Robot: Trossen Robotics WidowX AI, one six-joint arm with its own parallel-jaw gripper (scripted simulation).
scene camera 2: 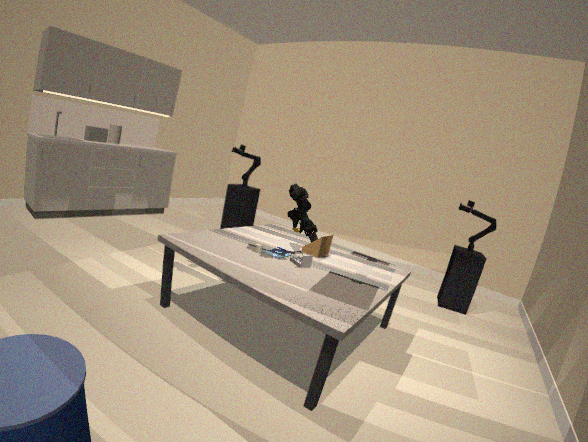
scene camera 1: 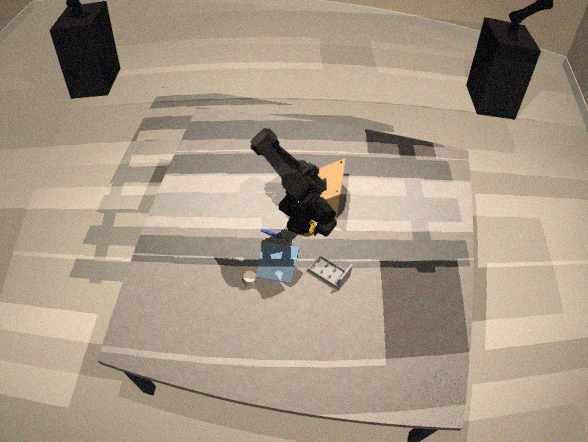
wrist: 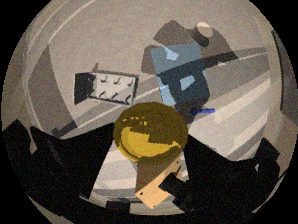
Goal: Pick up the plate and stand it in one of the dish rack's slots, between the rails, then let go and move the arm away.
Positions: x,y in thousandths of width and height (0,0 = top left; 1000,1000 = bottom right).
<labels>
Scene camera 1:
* my gripper: 521,519
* grey dish rack: 569,623
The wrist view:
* my gripper: 505,596
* yellow plate: 498,596, held by my gripper
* grey dish rack: 384,400
</labels>
